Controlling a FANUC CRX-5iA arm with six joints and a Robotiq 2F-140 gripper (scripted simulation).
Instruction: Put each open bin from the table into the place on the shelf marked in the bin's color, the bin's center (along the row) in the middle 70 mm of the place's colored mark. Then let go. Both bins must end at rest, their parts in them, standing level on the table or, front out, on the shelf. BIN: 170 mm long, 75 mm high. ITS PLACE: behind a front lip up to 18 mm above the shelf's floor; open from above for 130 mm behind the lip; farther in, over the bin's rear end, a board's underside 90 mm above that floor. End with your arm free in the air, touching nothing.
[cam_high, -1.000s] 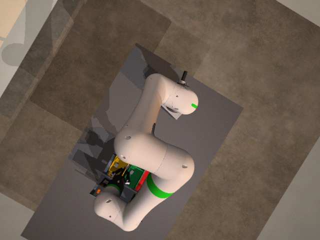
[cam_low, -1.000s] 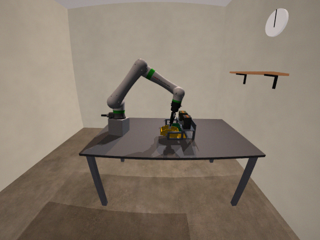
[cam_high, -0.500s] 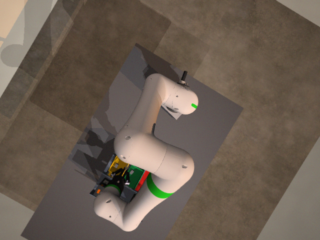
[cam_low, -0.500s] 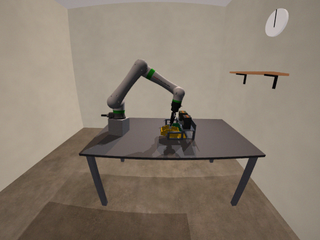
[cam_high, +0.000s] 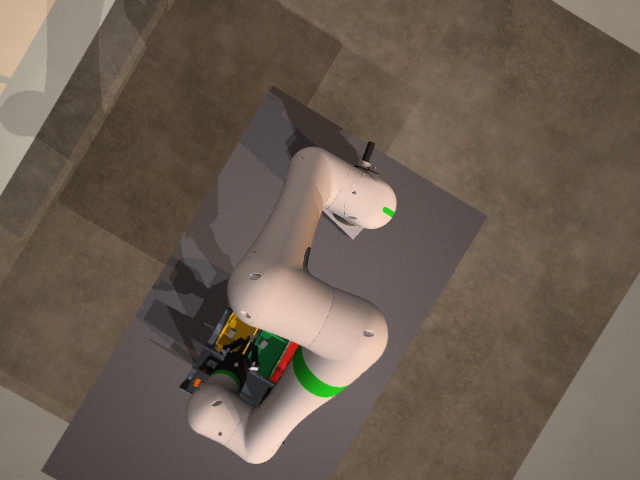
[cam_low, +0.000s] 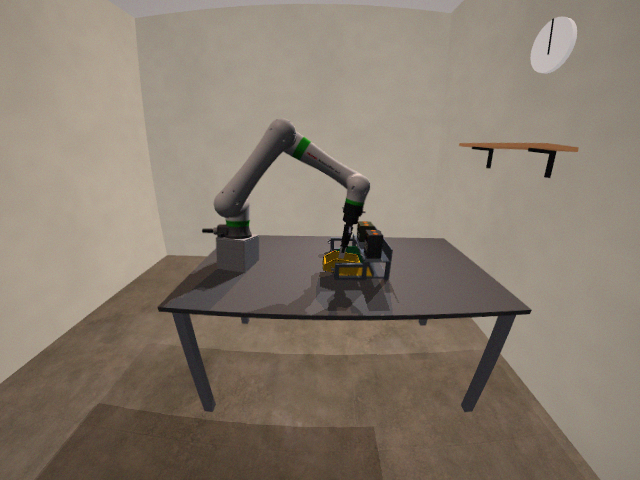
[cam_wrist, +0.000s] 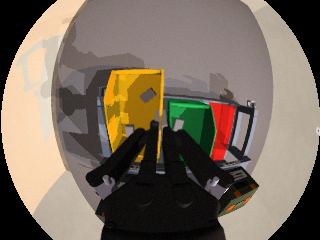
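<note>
Right now the yellow bin is 5 cm to the right of my hand, 4 cm below it and 2 cm behind it. Also, from my hand: green bin 6 cm to the left, 6 cm ahead, 5 cm below; yellow-marked place 9 cm below, 6 cm to the right, 4 cm ahead; red mark 17 cm to the left, 9 cm below, 8 cm ahead.
</note>
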